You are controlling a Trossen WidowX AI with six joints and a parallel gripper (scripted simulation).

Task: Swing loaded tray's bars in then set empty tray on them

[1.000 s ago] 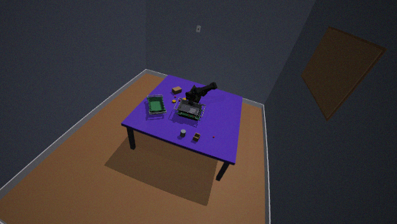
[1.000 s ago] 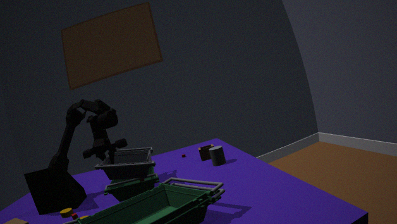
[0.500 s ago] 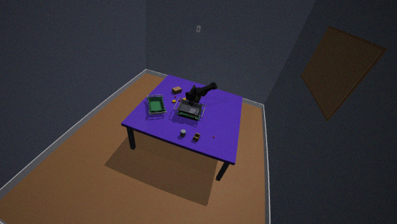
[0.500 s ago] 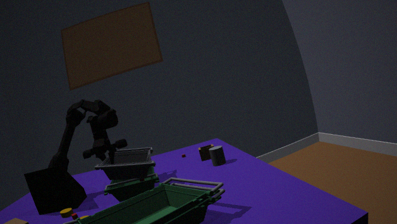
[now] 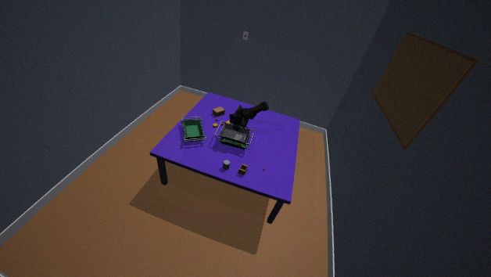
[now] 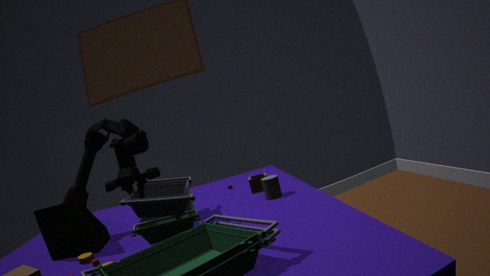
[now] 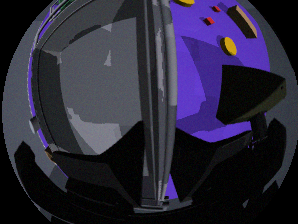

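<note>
Right now the grey tray is 8 cm ahead of my gripper tip, 1 cm to the right of it and 2 cm above it. Also, from my gripper tip: tan block (36 cm behind, 27 cm to the right, 7 cm below); red block (35 cm ahead, 33 cm to the left, 9 cm below).
</note>
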